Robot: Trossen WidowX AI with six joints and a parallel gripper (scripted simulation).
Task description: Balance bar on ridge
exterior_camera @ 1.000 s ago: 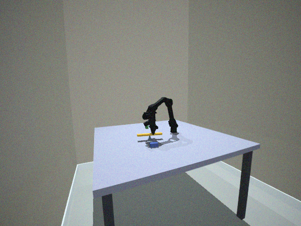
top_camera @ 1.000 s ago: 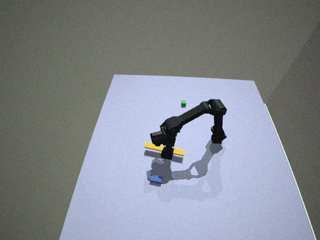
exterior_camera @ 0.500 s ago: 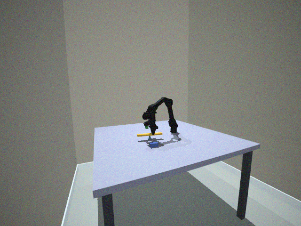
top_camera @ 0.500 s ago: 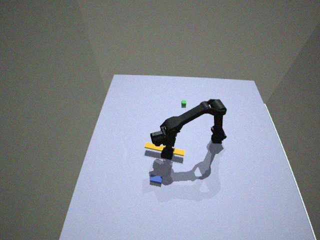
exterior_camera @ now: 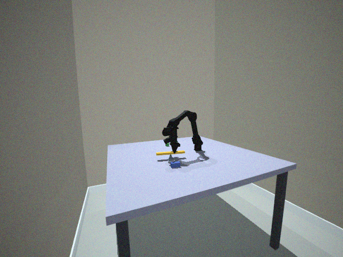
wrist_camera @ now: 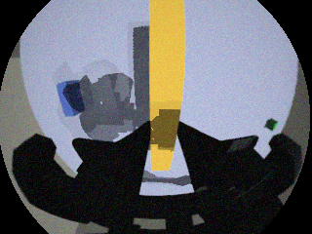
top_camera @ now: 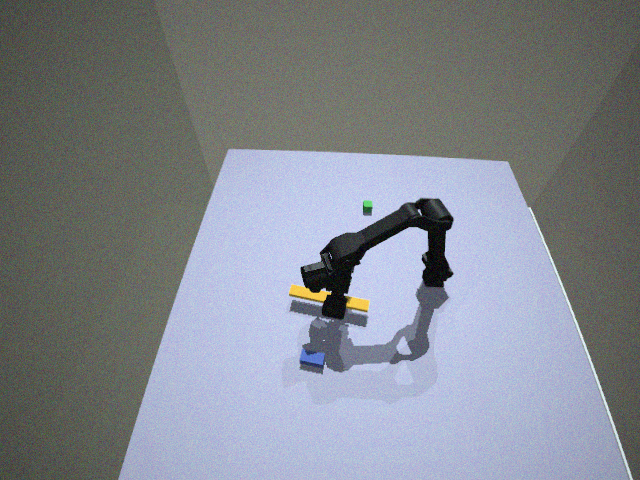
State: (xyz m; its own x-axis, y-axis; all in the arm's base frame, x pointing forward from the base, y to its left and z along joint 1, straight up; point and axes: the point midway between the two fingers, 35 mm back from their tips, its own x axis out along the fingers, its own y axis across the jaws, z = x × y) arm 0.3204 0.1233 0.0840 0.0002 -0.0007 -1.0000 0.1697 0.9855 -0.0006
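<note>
The bar lies 3 cm ahead of my gripper tip. Also, from my gripper tip: small green cube: 43 cm to the right, 10 cm behind, 3 cm below; then blue block: 17 cm to the left, 7 cm ahead, 3 cm below.
</note>
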